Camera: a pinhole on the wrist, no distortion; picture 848 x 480 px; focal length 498.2 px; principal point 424.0 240.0 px. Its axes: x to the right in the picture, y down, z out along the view. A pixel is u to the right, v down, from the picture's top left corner.
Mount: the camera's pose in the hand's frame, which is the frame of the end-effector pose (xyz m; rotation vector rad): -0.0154 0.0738 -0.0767 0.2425 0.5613 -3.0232
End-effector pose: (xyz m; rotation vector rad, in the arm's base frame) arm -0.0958 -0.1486 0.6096 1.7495 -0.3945 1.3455
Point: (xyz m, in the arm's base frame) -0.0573 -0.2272 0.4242
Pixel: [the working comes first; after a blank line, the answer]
In the camera's frame: 0.1301 0.0550 0.2278

709 360
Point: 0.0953 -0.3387 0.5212
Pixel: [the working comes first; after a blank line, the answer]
In the camera's frame: -0.0129 0.0013 0.3754

407 242
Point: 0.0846 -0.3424 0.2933
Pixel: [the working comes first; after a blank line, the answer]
In the camera's frame: 0.1952 0.0664 0.4427

644 315
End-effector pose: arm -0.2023 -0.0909 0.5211 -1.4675 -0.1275 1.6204
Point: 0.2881 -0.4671 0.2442
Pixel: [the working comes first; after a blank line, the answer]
In the camera's frame: 0.0633 0.1663 -0.5649

behind the camera
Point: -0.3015 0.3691 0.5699
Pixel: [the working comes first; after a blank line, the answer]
In the camera's frame: -0.3244 0.1780 0.4364

54 443
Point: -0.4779 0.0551 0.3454
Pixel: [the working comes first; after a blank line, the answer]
In the camera's frame: -0.2594 -0.1896 0.2344

outside the picture
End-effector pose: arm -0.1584 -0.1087 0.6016 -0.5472 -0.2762 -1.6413
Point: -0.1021 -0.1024 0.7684
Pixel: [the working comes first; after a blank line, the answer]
In the camera's frame: -0.1257 -0.0355 0.2170

135 158
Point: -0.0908 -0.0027 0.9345
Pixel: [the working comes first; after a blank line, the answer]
In the camera's frame: -0.1529 -0.0792 0.4041

235 142
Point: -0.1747 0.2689 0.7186
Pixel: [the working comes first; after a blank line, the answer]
In the camera's frame: 0.1935 0.0049 0.4222

652 246
